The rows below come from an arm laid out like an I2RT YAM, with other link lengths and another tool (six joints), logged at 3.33 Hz.
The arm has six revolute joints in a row. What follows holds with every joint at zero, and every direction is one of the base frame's. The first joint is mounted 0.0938 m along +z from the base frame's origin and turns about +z. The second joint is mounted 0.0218 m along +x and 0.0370 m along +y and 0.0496 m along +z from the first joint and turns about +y. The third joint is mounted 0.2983 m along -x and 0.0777 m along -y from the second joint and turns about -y. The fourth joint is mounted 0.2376 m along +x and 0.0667 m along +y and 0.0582 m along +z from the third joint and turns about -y. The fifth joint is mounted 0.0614 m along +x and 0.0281 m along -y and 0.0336 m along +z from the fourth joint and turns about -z. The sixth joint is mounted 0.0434 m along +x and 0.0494 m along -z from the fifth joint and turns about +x. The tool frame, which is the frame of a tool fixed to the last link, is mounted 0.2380 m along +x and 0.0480 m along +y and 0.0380 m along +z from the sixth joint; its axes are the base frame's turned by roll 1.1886, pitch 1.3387 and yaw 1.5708 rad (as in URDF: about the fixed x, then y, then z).
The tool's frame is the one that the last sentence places.
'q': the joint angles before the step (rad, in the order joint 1, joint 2, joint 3, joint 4, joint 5, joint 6). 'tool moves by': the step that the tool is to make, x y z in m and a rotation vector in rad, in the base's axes. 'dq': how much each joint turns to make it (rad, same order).
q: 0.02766, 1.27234, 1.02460, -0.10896, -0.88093, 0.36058
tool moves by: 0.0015, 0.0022, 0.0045, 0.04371, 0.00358, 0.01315
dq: 0.00016, 0.01184, -0.02448, 0.08016, -0.02667, 0.05925
